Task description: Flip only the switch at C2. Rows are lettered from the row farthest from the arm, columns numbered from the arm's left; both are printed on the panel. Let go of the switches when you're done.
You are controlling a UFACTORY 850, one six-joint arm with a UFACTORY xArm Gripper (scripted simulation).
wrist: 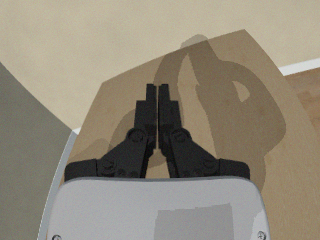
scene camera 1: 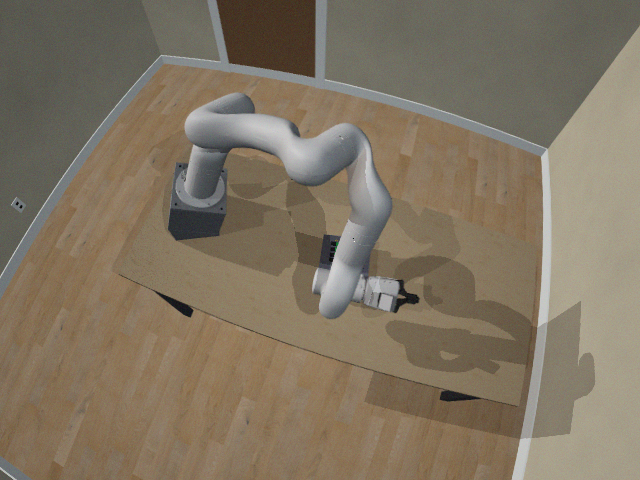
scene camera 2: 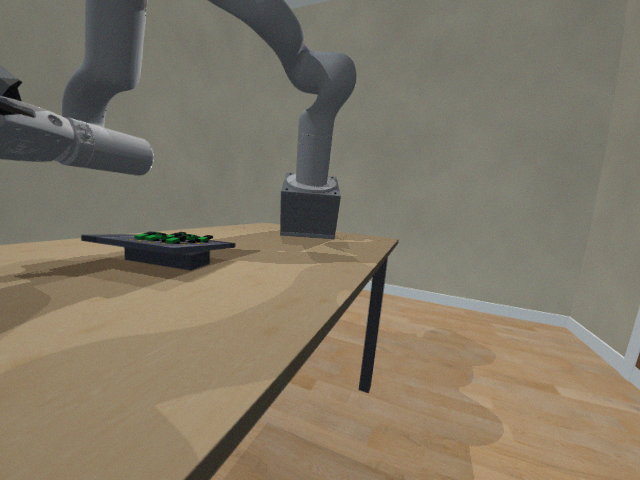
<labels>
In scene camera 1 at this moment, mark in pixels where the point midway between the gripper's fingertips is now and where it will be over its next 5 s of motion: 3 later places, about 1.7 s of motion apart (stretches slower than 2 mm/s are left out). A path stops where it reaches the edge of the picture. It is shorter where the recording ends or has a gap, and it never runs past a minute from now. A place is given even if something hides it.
My gripper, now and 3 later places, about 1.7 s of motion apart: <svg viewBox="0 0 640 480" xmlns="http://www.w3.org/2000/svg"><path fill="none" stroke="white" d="M418 300L377 234L340 237L339 244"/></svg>
</labels>
